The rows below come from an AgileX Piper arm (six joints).
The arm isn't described. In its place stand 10 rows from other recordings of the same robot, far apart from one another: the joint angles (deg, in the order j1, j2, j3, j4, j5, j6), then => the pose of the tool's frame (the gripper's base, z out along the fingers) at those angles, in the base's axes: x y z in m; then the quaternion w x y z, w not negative.
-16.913, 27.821, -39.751, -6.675, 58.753, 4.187 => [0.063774, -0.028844, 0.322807, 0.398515, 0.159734, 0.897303, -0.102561]
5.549, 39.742, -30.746, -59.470, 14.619, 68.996 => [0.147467, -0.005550, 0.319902, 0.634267, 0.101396, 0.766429, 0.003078]
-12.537, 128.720, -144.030, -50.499, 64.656, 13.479 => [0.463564, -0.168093, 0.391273, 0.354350, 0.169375, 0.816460, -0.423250]
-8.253, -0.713, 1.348, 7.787, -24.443, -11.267 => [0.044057, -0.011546, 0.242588, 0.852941, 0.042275, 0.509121, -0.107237]
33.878, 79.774, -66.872, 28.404, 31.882, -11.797 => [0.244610, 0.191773, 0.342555, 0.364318, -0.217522, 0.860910, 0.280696]
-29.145, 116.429, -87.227, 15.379, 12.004, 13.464 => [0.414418, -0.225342, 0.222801, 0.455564, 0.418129, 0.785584, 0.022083]
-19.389, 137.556, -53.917, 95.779, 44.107, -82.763 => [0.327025, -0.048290, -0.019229, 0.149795, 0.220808, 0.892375, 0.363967]
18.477, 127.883, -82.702, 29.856, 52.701, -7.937 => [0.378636, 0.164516, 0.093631, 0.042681, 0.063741, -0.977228, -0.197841]
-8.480, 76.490, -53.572, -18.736, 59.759, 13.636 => [0.231299, -0.060017, 0.265426, 0.112446, 0.122968, 0.975493, -0.143696]
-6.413, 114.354, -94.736, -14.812, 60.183, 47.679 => [0.419419, -0.067453, 0.237042, 0.164752, 0.403541, 0.897622, -0.065472]
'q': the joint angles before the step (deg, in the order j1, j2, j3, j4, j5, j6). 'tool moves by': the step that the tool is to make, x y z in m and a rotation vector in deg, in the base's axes. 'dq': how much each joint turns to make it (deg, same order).
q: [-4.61, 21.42, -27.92, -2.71, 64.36, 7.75]
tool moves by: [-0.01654, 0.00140, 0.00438, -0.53, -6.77, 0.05]
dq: [0.01, -6.80, 0.06, 0.04, -0.05, -0.04]
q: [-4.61, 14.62, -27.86, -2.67, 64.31, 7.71]
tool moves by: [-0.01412, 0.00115, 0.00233, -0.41, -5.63, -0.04]
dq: [-0.01, -5.64, 0.00, 0.01, 0.00, 0.05]
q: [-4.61, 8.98, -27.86, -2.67, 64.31, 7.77]
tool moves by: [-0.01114, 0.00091, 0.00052, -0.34, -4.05, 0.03]
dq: [0.01, -4.31, 0.00, 0.01, 0.25, -0.04]
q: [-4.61, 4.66, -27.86, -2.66, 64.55, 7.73]
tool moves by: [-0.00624, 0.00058, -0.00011, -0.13, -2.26, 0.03]
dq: [0.01, -2.42, 0.00, 0.06, 0.15, 0.00]
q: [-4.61, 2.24, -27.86, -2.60, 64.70, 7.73]
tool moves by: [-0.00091, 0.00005, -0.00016, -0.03, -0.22, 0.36]
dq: [0.36, -0.33, 0.00, -0.01, 0.11, -0.01]
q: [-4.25, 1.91, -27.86, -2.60, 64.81, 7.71]
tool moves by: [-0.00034, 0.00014, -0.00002, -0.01, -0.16, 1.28]
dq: [1.16, -0.17, 0.00, 0.11, 0.00, -0.11]
